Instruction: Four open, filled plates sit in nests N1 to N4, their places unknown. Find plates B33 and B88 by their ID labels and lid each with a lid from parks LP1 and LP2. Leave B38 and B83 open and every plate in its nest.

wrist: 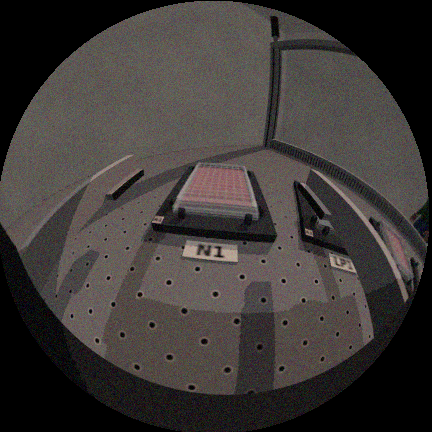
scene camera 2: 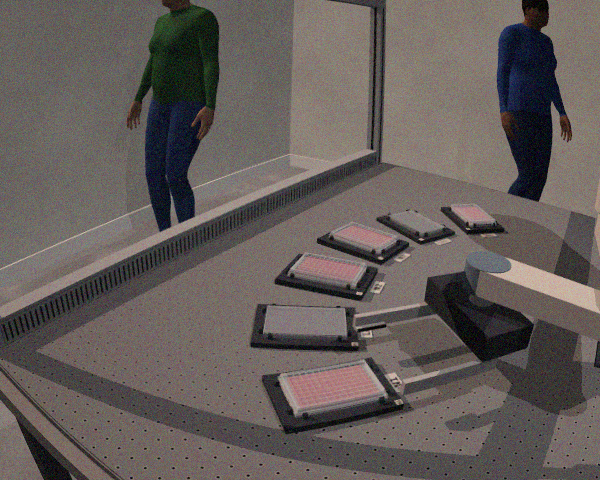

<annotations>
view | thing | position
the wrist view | my gripper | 220, 164
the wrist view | pink-filled plate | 212, 189
</annotations>
